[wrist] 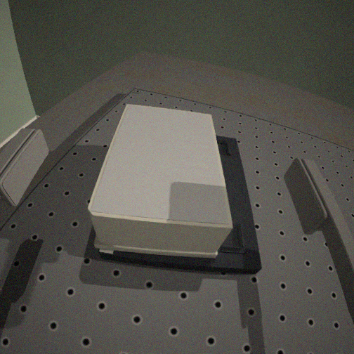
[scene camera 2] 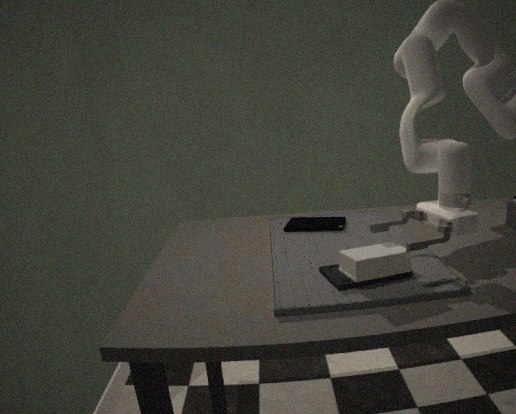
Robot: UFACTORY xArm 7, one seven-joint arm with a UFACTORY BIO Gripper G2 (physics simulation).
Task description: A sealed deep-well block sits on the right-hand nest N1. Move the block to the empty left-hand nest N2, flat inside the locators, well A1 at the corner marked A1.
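Frame: origin at the arm's base, x right, y ahead, z up, level; centimetres.
Seen in the pictures: hand, its tool point: (scene camera 2: 397, 236).
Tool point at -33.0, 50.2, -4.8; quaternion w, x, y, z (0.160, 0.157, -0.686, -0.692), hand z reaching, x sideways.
A point is followed by its place in that frame, as x, y, z.
The sealed deep-well block (scene camera 2: 376, 263) @(-40.0, 54.5, -8.1) (wrist: 160, 160) is a pale box on the dark nest N1 (scene camera 2: 334, 276) @(-37.9, 62.9, -11.3) (wrist: 246, 200). A strip of the nest shows along the block's right side in the wrist view. The empty dark nest N2 (scene camera 2: 314, 224) @(3.9, 71.5, -11.3) lies farther back on the same board in the scene view. My gripper (scene camera 2: 391, 237) @(-33.0, 50.2, -4.8) (wrist: 165, 181) is open and empty. In the wrist view its fingers stand wide apart to the left and right of the block, with a gap on each side. The A1 mark and well A1 cannot be made out.
Both nests lie on a grey perforated board (scene camera 2: 300, 272) @(-32.1, 70.5, -12.5) (wrist: 175, 311) on the table (scene camera 2: 200, 300) @(-45.4, 88.2, -13.8). In the scene view the arm comes down from the upper right, and part of a dark object (scene camera 2: 511, 214) @(4.2, 13.1, -10.0) shows at the right edge.
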